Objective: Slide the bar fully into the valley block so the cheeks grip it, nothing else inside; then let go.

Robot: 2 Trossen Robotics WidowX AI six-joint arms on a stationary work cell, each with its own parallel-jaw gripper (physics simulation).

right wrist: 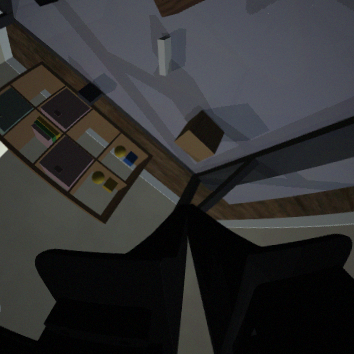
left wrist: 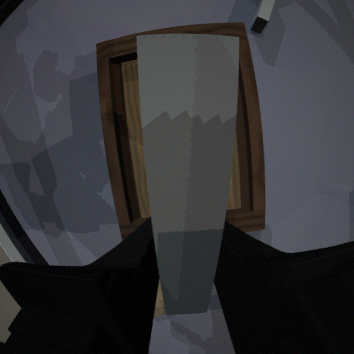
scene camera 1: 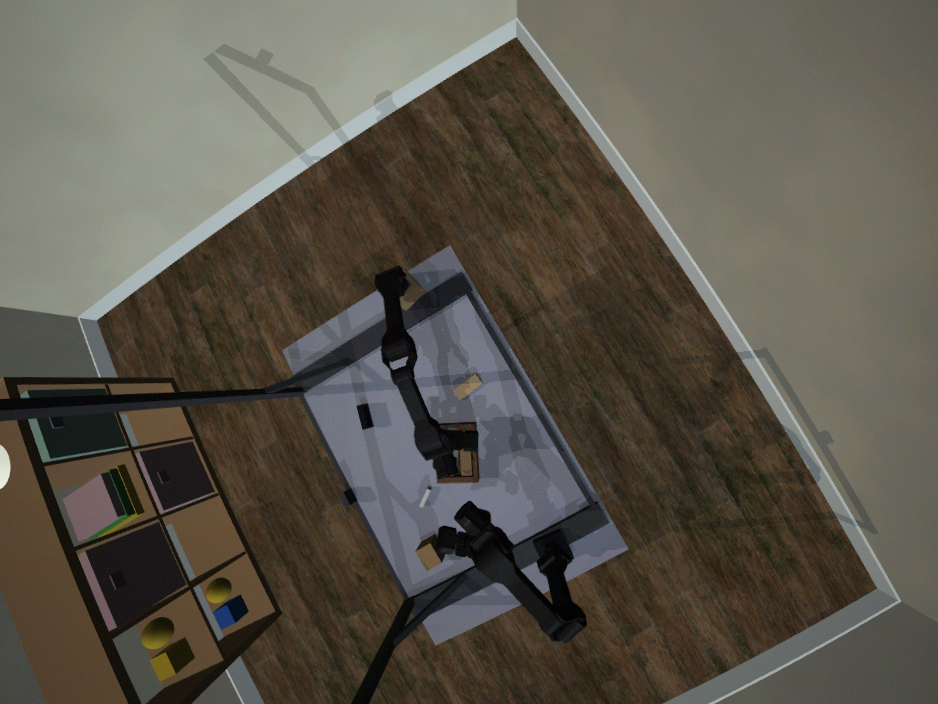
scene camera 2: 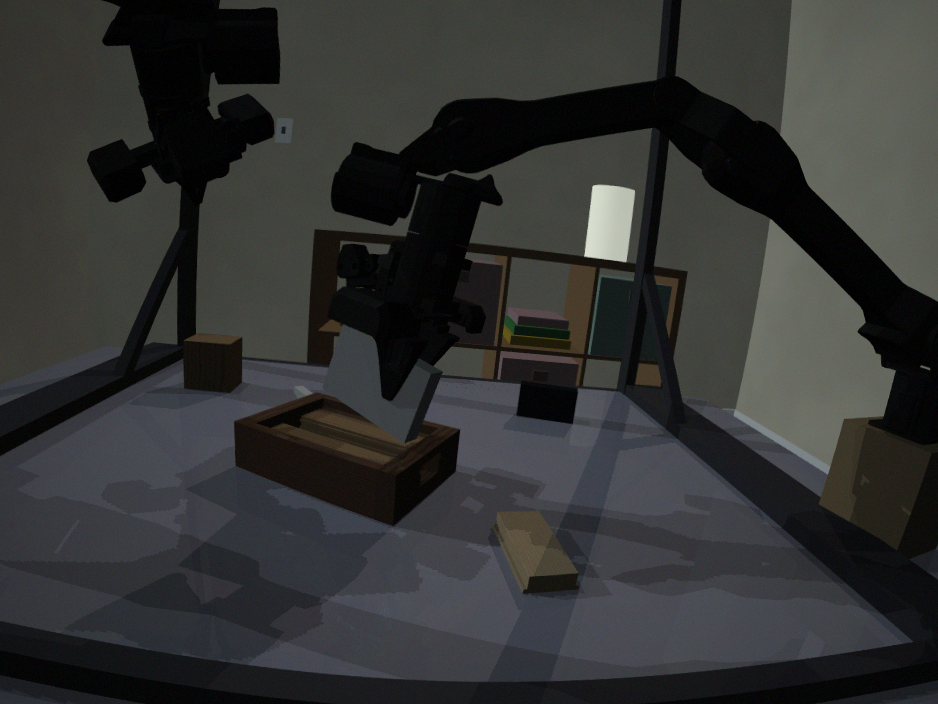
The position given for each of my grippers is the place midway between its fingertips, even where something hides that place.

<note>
My right gripper [scene camera 2: 197, 202] is shut, with nothing in its grasp. A tan bar [scene camera 2: 539, 563] and a black block [scene camera 2: 541, 401] rest on the table. Further things: my left gripper [scene camera 2: 394, 397].
My left gripper is seen too in the left wrist view [left wrist: 181, 215]. My right gripper is seen too in the right wrist view [right wrist: 185, 210] and in scene camera 1 [scene camera 1: 456, 548]. The left wrist view does not show the black block: it is out of frame. The right wrist view misses the tan bar: it is out of frame.
</note>
